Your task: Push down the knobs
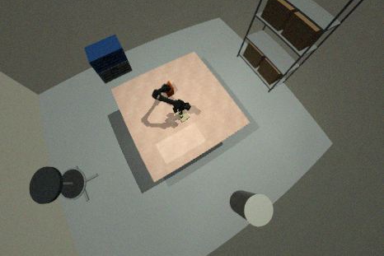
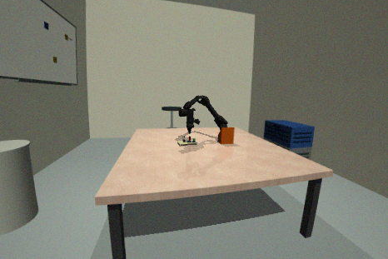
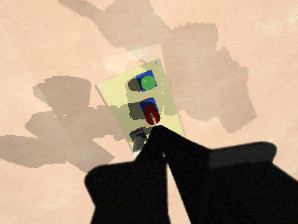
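My gripper tip is 4 cm above the red knob. Also, from my gripper tip: potentiometer (5 cm below).
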